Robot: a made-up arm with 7 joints. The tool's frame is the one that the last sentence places.
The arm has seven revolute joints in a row. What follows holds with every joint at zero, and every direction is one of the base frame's. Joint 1 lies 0.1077 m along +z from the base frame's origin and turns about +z. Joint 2 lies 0.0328 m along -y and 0.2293 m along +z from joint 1 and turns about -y. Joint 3 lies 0.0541 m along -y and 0.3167 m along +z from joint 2 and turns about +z. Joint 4 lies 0.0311 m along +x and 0.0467 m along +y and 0.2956 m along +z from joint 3 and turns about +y. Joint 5 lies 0.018 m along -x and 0.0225 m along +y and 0.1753 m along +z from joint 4 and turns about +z. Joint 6 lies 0.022 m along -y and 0.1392 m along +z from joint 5 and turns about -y. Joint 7 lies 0.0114 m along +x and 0.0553 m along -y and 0.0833 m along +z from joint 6 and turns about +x. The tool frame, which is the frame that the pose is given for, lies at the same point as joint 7; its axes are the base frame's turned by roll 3.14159, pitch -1.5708 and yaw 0 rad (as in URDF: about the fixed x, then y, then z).
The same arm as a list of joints. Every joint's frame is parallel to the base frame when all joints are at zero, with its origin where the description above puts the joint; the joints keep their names.
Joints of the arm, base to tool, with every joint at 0 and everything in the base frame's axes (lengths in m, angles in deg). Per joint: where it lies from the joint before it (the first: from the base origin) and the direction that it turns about. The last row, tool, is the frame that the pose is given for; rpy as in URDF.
joint 1: origin 0 0 0.1077 axis 0 0 1
joint 2: origin 0 -0.0328 0.2293 axis 0 -1 0
joint 3: origin 0 -0.0541 0.3167 axis 0 0 1
joint 4: origin 0.0311 0.0467 0.2956 axis 0 1 0
joint 5: origin -0.018 0.0225 0.1753 axis 0 0 1
joint 6: origin 0 -0.022 0.1392 axis 0 -1 0
joint 7: origin 0.0114 -0.0553 0.0833 axis 1 0 0
tool: origin 0 0 0 rpy 180 -90 0

